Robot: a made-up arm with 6 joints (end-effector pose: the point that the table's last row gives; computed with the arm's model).
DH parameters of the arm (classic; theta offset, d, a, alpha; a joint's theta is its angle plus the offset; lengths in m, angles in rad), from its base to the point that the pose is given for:
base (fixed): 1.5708 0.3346 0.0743 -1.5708
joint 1: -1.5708 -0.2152 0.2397 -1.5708
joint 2: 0 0.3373 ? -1.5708
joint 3: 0 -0.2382 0.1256 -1.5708
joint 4: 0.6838 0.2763 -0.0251 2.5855
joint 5: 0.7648 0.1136 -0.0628 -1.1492
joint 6: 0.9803 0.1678 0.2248 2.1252
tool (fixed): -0.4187 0.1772 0 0
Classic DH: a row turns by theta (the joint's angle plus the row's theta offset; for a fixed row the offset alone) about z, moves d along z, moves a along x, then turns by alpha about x.
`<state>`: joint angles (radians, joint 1 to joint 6).
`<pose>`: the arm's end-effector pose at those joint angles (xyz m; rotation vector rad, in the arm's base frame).
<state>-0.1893 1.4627 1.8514 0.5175 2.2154 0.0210</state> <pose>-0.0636 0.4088 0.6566 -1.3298 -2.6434 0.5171</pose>
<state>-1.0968 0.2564 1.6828 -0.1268 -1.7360 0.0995</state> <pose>-0.2284 0.1102 0.4474 -0.2875 -0.9072 2.3721</pose>
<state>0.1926 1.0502 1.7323 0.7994 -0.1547 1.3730</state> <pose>-0.2305 0.3517 0.2849 -1.5647 -0.3833 1.5334</pose>
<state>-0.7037 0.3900 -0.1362 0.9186 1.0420 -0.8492</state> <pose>0.1934 -0.1361 0.9581 0.5641 -0.3646 -1.2833</pose>
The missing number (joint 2, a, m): -0.0878
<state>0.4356 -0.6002 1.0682 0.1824 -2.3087 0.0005</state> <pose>-0.0135 0.2032 0.1438 -1.3365 1.4067 1.0045</pose>
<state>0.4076 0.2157 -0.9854 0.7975 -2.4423 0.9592</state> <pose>-0.1167 0.4872 0.7705 1.5863 -1.1413 1.2207</pose>
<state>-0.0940 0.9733 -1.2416 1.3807 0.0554 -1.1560</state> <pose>0.0342 0.6221 1.0094 0.4436 -1.8085 -0.0916</pose>
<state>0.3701 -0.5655 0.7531 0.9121 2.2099 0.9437</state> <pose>0.2370 0.2065 0.1468 0.1355 1.2793 -0.8392</pose>
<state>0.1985 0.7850 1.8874 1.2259 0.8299 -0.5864</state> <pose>-0.2657 0.1158 0.4506 0.8967 0.2097 -2.8772</pose>
